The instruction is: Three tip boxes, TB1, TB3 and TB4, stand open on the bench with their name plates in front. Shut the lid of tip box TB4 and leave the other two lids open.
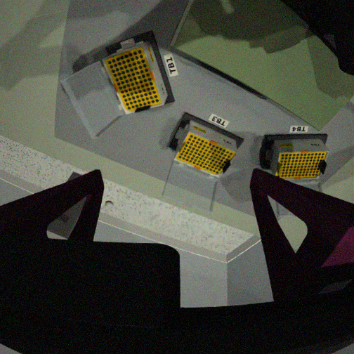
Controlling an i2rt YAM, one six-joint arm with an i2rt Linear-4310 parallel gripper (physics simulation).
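Tip box TB4 (301, 164), with a yellow tip rack, stands at the right; its clear lid (305, 192) is open, hanging out on the side away from its name plate (299, 129), partly behind the right finger. Tip box TB3 (206, 154) stands at the centre with its clear lid (191, 187) open, and its name plate (219, 120) lies beyond it. Tip box TB1 (134, 80) stands turned at the upper left, its clear lid (94, 99) open to the left, its name plate (170, 65) at its right. My gripper (176, 177) is open and empty, high above the bench, with its right fingertip showing just left of TB4.
A green panel (260, 70) lies beyond the name plates at the upper right. A grey mat (115, 132) lies under the boxes. The speckled bench edge (150, 215) runs across below the boxes. Dark shapes show at the upper right corner.
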